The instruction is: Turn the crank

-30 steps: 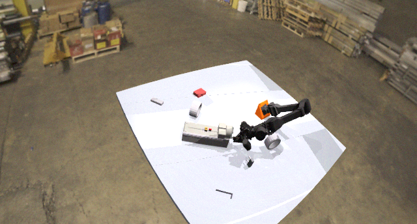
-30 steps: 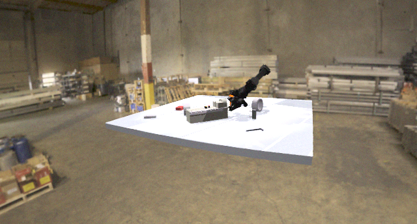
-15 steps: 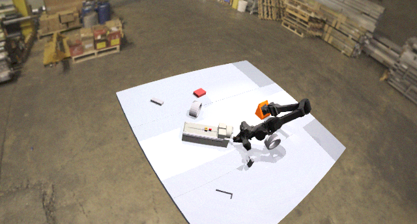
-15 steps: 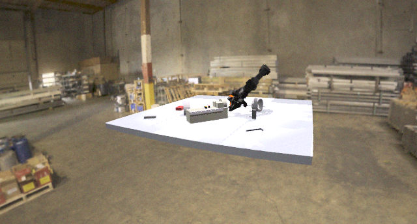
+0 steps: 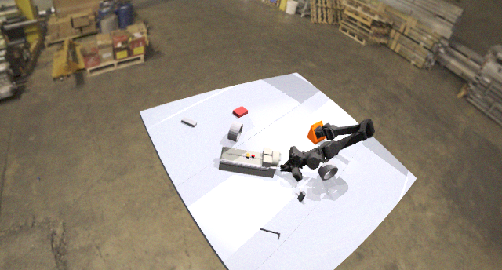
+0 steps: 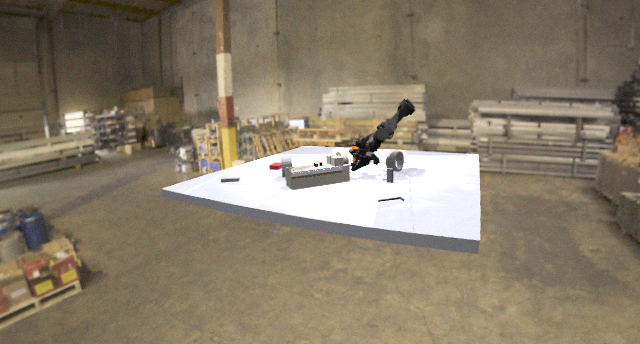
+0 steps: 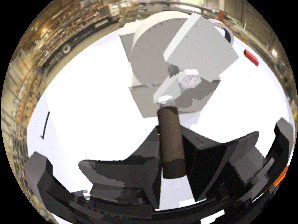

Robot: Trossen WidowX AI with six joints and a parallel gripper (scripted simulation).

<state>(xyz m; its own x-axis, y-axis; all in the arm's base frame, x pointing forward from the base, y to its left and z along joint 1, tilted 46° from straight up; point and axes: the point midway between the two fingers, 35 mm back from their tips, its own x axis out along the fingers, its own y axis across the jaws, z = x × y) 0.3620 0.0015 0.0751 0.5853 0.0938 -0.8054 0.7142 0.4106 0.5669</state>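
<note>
Right now my gripper tip is 1 cm past the dark crank handle, 1 cm to the right of it and 3 cm below it. Round my gripper tip: hex key (26 cm ahead, 22 cm to the left, 3 cm below); then red pointer (8 cm ahead, 12 cm to the right, 5 cm above); then small clip (3 cm ahead, 16 cm to the left, 1 cm below).
</note>
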